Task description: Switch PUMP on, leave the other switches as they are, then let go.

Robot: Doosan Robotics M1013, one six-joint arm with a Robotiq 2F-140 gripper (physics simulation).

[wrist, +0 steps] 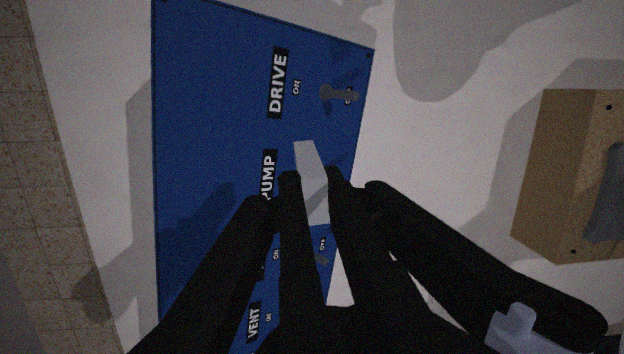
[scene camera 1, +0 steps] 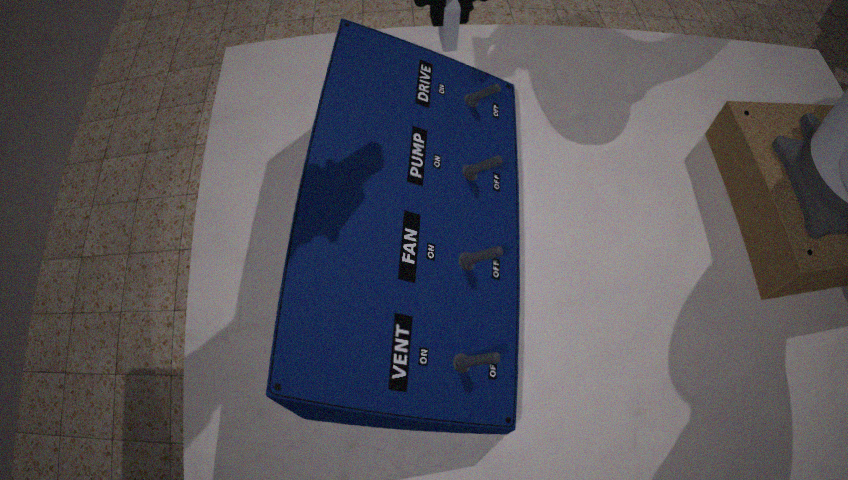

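Where they show: gripper, between the fingertips: (wrist: 304, 158) (scene camera 1: 447, 41); arm's base, origin of its link: (scene camera 1: 830, 187).
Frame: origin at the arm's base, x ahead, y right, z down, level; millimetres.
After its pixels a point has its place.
Observation:
A blue switch panel (scene camera 1: 357, 297) {x 720, y -163, z -39 mm} (wrist: 200, 125) {x 727, y 96, z -53 mm} has four grey levers, all tilted toward their OFF labels. The PUMP lever (scene camera 1: 483, 168) {x 577, y 11, z -4 mm} is second from the top in the scene view; my fingers hide it in the wrist view. The DRIVE lever (scene camera 1: 483, 95) {x 566, y 131, z -4 mm} (wrist: 339, 93) {x 567, y 137, z -8 mm} is above it, and the FAN lever (scene camera 1: 480, 256) {x 589, y -106, z -7 mm} and VENT lever (scene camera 1: 477, 361) {x 599, y -225, z -8 mm} are below it. My gripper (scene camera 1: 450, 46) {x 623, y 85, z -151 mm} (wrist: 304, 158) {x 623, y 85, z -151 mm} is shut and empty. It shows at the top edge of the scene view, beyond the panel's DRIVE end. In the wrist view its tips overlap the panel between DRIVE and PUMP.
The panel stands on a white table (scene camera 1: 595, 249) {x 407, y -48, z 108 mm} (wrist: 415, 135) {x 393, y 72, z 108 mm}. A wooden block (scene camera 1: 737, 196) {x 137, y 29, z 85 mm} (wrist: 555, 165) {x 138, y 37, z 49 mm} with a grey part on it stands to the right. Tiled floor (scene camera 1: 107, 237) (wrist: 45, 165) shows beyond the table's left edge. Shadows lie on the table and panel.

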